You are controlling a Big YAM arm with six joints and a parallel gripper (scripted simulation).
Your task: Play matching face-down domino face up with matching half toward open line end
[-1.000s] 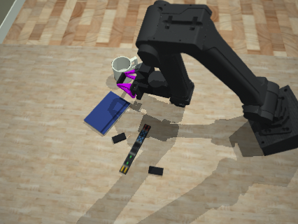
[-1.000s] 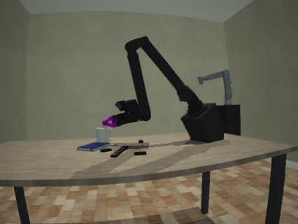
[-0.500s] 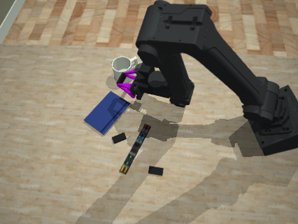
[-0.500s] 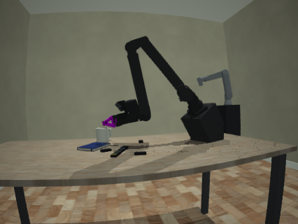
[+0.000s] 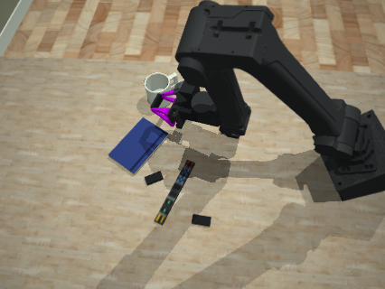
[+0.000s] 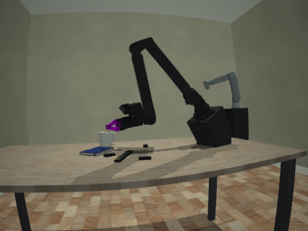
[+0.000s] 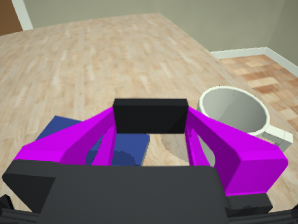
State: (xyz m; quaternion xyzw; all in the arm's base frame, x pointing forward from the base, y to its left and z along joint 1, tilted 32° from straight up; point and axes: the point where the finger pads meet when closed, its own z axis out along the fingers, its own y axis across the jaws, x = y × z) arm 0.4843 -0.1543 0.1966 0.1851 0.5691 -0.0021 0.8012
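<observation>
Now: hand right at the black domino. From my hand the other things lie so: white mug (110 mm to the right, 90 mm below, 30 mm ahead); then blue book (120 mm below, 80 mm to the left, 60 mm ahead).
</observation>
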